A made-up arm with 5 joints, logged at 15 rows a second.
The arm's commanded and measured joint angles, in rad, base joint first. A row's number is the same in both.
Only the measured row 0 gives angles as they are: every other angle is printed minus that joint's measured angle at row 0.
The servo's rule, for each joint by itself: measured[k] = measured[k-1] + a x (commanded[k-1-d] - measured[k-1]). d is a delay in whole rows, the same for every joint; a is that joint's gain. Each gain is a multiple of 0.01, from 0.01 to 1. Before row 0 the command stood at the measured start. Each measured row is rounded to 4 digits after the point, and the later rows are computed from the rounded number. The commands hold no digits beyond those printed.
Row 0, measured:
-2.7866 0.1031 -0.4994 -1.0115 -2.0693
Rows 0 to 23, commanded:
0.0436 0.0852 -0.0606 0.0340 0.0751
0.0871 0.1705 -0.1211 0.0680 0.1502
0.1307 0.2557 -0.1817 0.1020 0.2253
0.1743 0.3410 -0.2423 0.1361 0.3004
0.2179 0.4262 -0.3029 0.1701 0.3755
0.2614 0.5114 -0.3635 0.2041 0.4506
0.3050 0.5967 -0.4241 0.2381 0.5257
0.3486 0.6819 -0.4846 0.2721 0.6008
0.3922 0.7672 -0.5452 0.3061 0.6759
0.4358 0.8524 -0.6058 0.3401 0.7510
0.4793 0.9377 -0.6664 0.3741 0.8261
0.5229 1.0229 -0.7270 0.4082 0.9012
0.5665 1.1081 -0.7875 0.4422 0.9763
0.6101 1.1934 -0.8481 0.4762 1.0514
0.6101 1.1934 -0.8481 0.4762 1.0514
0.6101 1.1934 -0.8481 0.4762 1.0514
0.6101 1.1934 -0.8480 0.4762 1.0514
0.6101 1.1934 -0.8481 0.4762 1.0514
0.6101 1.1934 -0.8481 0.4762 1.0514
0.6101 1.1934 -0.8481 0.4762 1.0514
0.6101 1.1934 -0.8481 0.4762 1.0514
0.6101 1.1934 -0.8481 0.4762 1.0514
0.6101 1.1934 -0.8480 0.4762 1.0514
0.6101 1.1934 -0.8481 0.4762 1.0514
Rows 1 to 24, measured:
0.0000 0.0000 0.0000 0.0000 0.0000
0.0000 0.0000 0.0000 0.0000 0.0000
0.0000 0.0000 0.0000 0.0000 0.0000
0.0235 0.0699 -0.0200 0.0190 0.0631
0.0578 0.1524 -0.0534 0.0464 0.1363
0.0972 0.2371 -0.0957 0.0775 0.2111
0.1388 0.3223 -0.1441 0.1103 0.2861
0.1815 0.4075 -0.1965 0.1438 0.3612
0.2246 0.4927 -0.2516 0.1776 0.4363
0.2680 0.5780 -0.3085 0.2115 0.5114
0.3115 0.6632 -0.3666 0.2454 0.5865
0.3551 0.7485 -0.4255 0.2794 0.6616
0.3987 0.8337 -0.4850 0.3134 0.7367
0.4422 0.9190 -0.5449 0.3474 0.8118
0.4858 1.0042 -0.6050 0.3814 0.8869
0.5294 1.0894 -0.6652 0.4154 0.9620
0.5730 1.1747 -0.7256 0.4494 1.0371
0.5930 1.1900 -0.7660 0.4644 1.0491
0.6022 1.1928 -0.7931 0.4710 1.0510
0.6065 1.1933 -0.8112 0.4739 1.0513
0.6084 1.1934 -0.8234 0.4752 1.0514
0.6093 1.1934 -0.8316 0.4758 1.0514
0.6097 1.1934 -0.8370 0.4760 1.0514
0.6099 1.1934 -0.8407 0.4761 1.0514
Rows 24 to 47, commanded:
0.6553 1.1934 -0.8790 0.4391 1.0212
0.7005 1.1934 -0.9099 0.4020 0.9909
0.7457 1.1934 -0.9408 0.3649 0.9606
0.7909 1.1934 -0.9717 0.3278 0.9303
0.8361 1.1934 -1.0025 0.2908 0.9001
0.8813 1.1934 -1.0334 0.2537 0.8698
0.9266 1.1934 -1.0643 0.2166 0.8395
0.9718 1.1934 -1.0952 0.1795 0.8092
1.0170 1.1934 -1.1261 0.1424 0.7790
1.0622 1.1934 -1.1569 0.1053 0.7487
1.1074 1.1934 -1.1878 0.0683 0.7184
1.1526 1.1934 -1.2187 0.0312 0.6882
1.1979 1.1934 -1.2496 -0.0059 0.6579
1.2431 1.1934 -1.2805 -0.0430 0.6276
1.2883 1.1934 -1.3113 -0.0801 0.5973
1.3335 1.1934 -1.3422 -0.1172 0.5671
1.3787 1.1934 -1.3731 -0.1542 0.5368
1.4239 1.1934 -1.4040 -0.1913 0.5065
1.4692 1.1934 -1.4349 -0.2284 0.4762
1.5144 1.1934 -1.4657 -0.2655 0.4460
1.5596 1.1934 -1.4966 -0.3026 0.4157
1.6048 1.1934 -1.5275 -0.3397 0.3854
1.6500 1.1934 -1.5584 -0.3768 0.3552
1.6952 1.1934 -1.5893 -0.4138 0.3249
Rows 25 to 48, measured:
0.6100 1.1934 -0.8431 0.4762 1.0514
0.6101 1.1934 -0.8447 0.4762 1.0514
0.6101 1.1934 -0.8458 0.4762 1.0514
0.6345 1.1934 -0.8568 0.4554 1.0260
0.6701 1.1934 -0.8743 0.4255 0.9965
0.7109 1.1934 -0.8962 0.3916 0.9663
0.7541 1.1934 -0.9211 0.3559 0.9361
0.7984 1.1934 -0.9480 0.3194 0.9059
0.8432 1.1934 -0.9762 0.2826 0.8756
0.8882 1.1934 -1.0053 0.2456 0.8453
0.9333 1.1934 -1.0350 0.2086 0.8150
0.9785 1.1934 -1.0651 0.1715 0.7848
1.0237 1.1934 -1.0954 0.1344 0.7545
1.0689 1.1934 -1.1259 0.0974 0.7242
1.1141 1.1934 -1.1565 0.0603 0.6940
1.1594 1.1934 -1.1872 0.0232 0.6637
1.2046 1.1934 -1.2180 -0.0139 0.6334
1.2498 1.1934 -1.2488 -0.0510 0.6031
1.2950 1.1934 -1.2796 -0.0881 0.5729
1.3402 1.1934 -1.3105 -0.1251 0.5426
1.3854 1.1934 -1.3414 -0.1622 0.5123
1.4307 1.1934 -1.3723 -0.1993 0.4820
1.4759 1.1934 -1.4031 -0.2364 0.4518
1.5211 1.1934 -1.4340 -0.2735 0.4215

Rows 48 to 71, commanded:
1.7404 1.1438 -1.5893 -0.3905 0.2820
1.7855 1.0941 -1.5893 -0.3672 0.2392
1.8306 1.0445 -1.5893 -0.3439 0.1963
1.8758 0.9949 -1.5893 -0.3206 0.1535
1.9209 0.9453 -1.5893 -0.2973 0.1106
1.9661 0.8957 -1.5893 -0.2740 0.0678
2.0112 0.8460 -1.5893 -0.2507 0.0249
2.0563 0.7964 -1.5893 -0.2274 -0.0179
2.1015 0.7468 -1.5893 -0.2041 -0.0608
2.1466 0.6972 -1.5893 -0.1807 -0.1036
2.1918 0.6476 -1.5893 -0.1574 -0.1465
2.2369 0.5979 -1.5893 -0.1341 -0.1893
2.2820 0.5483 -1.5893 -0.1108 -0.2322
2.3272 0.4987 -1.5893 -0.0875 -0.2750
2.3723 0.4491 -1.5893 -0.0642 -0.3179
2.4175 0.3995 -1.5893 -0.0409 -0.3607
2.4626 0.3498 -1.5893 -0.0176 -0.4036
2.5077 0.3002 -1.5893 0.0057 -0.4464
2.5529 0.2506 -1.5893 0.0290 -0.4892
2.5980 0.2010 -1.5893 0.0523 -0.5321
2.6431 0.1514 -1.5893 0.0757 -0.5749
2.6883 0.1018 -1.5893 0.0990 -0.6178
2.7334 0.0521 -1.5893 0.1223 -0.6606
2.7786 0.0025 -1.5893 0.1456 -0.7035
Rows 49 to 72, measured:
1.5663 1.1934 -1.4649 -0.3106 0.3912
1.6115 1.1934 -1.4958 -0.3477 0.3610
1.6567 1.1934 -1.5267 -0.3847 0.3307
1.7019 1.1527 -1.5474 -0.3879 0.2898
1.7470 1.1046 -1.5612 -0.3763 0.2473
1.7921 1.0553 -1.5705 -0.3582 0.2045
1.8373 1.0058 -1.5767 -0.3371 0.1617
1.8824 0.9562 -1.5809 -0.3148 0.1188
1.9276 0.9066 -1.5837 -0.2920 0.0760
1.9727 0.8569 -1.5855 -0.2689 0.0331
2.0178 0.8073 -1.5868 -0.2457 -0.0097
2.0630 0.7577 -1.5876 -0.2224 -0.0526
2.1081 0.7081 -1.5882 -0.1990 -0.0954
2.1533 0.6585 -1.5886 -0.1757 -0.1383
2.1984 0.6088 -1.5888 -0.1524 -0.1811
2.2435 0.5592 -1.5890 -0.1291 -0.2240
2.2887 0.5096 -1.5891 -0.1058 -0.2668
2.3338 0.4600 -1.5892 -0.0825 -0.3097
2.3790 0.4104 -1.5892 -0.0592 -0.3525
2.4241 0.3607 -1.5892 -0.0359 -0.3954
2.4692 0.3111 -1.5892 -0.0126 -0.4382
2.5144 0.2615 -1.5892 0.0107 -0.4810
2.5595 0.2119 -1.5892 0.0340 -0.5239
2.6046 0.1623 -1.5892 0.0574 -0.5667

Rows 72 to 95, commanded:
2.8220 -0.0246 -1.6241 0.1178 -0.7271
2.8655 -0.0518 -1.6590 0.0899 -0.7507
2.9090 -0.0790 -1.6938 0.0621 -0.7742
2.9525 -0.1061 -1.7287 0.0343 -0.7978
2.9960 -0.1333 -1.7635 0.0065 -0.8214
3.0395 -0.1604 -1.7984 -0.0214 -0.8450
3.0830 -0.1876 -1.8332 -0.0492 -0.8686
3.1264 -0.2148 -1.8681 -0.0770 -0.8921
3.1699 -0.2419 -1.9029 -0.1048 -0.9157
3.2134 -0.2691 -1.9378 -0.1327 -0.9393
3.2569 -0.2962 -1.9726 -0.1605 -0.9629
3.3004 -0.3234 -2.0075 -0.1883 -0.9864
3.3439 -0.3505 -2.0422 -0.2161 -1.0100
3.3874 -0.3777 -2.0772 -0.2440 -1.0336
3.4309 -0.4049 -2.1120 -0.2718 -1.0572
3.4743 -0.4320 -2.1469 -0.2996 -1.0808
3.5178 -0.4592 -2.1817 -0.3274 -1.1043
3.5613 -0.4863 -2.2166 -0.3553 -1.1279
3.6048 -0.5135 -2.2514 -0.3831 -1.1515
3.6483 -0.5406 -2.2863 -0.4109 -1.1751
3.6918 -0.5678 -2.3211 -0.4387 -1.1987
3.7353 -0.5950 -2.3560 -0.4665 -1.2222
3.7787 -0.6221 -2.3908 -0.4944 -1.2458
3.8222 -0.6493 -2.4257 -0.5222 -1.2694
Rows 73 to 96, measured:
2.6498 0.1127 -1.5892 0.0807 -0.6096
2.6949 0.0630 -1.5892 0.1040 -0.6524
2.7401 0.0134 -1.5892 0.1273 -0.6953
2.7843 -0.0178 -1.6007 0.1220 -0.7220
2.8281 -0.0457 -1.6199 0.1040 -0.7461
2.8718 -0.0730 -1.6443 0.0805 -0.7697
2.9154 -0.1001 -1.6722 0.0546 -0.7933
2.9589 -0.1273 -1.7023 0.0277 -0.8169
3.0024 -0.1544 -1.7340 0.0002 -0.8405
3.0459 -0.1816 -1.7667 -0.0275 -0.8641
3.0894 -0.2088 -1.8002 -0.0552 -0.8876
3.1329 -0.2359 -1.8341 -0.0830 -0.9112
3.1764 -0.2631 -1.8683 -0.1108 -0.9348
3.2199 -0.2902 -1.9027 -0.1386 -0.9584
3.2634 -0.3174 -1.9373 -0.1664 -0.9819
3.3069 -0.3445 -1.9719 -0.1942 -1.0055
3.3504 -0.3717 -2.0066 -0.2221 -1.0291
3.3939 -0.3989 -2.0414 -0.2499 -1.0527
3.4373 -0.4260 -2.0762 -0.2777 -1.0763
3.4808 -0.4532 -2.1110 -0.3055 -1.0998
3.5243 -0.4803 -2.1458 -0.3334 -1.1234
3.5678 -0.5075 -2.1806 -0.3612 -1.1470
3.6113 -0.5346 -2.2155 -0.3890 -1.1706
3.6548 -0.5618 -2.2503 -0.4168 -1.1942

